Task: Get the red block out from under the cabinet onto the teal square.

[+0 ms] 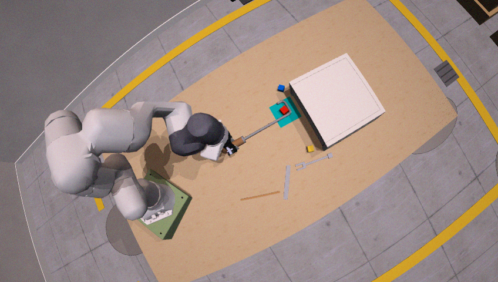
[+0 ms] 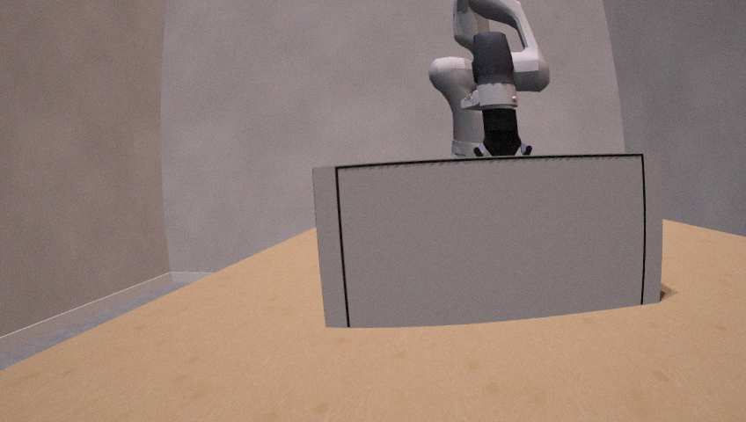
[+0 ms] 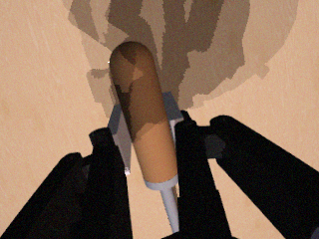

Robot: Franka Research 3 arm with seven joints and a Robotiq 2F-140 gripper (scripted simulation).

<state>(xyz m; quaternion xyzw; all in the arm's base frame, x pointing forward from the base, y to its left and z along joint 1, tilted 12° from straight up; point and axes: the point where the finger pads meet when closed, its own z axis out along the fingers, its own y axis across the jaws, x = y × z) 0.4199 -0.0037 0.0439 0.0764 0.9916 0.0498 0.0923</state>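
The hook tool is 130 mm ahead of my hand, 20 mm to the left of it and 20 mm below it. Also, from my hand: red block (270 mm ahead, 20 mm to the right, 20 mm below); teal square (270 mm ahead, 20 mm to the right, 40 mm below); thin wooden stick (40 mm behind, 250 mm to the right, 30 mm below).
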